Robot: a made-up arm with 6 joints.
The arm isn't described. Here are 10 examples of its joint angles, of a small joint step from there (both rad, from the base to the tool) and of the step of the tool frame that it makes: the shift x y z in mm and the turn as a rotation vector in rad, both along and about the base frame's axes.
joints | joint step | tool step
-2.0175 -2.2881 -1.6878 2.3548 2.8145 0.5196 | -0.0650 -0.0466 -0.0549 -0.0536 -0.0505 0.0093 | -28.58 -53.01 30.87 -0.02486 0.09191 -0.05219
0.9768 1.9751 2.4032 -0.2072 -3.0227 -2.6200 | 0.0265 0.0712 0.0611 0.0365 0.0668 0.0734 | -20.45 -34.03 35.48 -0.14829 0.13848 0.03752
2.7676 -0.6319 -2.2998 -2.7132 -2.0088 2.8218 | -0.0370 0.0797 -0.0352 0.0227 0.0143 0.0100 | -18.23 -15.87 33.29 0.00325 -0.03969 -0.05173
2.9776 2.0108 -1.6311 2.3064 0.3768 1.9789 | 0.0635 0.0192 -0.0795 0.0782 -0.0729 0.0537 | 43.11 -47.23 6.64 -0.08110 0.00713 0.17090
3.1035 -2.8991 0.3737 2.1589 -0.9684 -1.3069 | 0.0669 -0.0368 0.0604 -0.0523 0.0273 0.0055 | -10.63 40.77 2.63 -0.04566 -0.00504 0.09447
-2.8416 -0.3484 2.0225 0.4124 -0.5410 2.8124 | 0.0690 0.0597 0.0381 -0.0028 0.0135 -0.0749 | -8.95 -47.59 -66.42 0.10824 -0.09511 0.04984
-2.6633 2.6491 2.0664 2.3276 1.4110 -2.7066 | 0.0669 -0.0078 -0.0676 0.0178 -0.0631 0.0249 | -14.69 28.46 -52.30 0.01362 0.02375 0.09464
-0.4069 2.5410 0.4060 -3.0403 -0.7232 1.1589 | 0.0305 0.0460 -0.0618 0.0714 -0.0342 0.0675 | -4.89 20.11 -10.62 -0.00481 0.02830 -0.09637
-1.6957 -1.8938 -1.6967 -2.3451 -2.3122 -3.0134 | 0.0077 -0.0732 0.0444 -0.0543 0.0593 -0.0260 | -5.71 -27.47 -36.80 -0.07953 0.05090 0.02895
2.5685 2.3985 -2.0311 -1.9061 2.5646 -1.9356 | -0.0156 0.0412 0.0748 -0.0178 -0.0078 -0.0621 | -35.02 34.59 -42.19 -0.09765 -0.11616 0.01382
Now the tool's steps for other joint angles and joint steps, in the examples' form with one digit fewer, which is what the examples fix.
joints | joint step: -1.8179 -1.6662 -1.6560 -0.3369 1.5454 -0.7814 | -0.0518 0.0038 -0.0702 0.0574 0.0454 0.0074
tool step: 17.3 -50.1 10.0 -0.0222 0.0147 -0.1123
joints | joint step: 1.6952 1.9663 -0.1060 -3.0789 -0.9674 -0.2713 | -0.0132 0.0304 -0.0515 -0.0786 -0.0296 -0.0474
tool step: 22.1 -0.5 -1.6 0.0030 -0.0901 0.0543
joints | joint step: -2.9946 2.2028 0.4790 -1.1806 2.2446 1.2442 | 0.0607 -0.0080 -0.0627 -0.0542 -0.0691 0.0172
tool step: -43.1 -47.6 20.2 -0.0407 0.1026 0.1457
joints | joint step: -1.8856 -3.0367 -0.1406 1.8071 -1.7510 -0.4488 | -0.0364 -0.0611 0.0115 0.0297 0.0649 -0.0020
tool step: -19.9 -59.4 -7.6 -0.0816 -0.0406 -0.0625
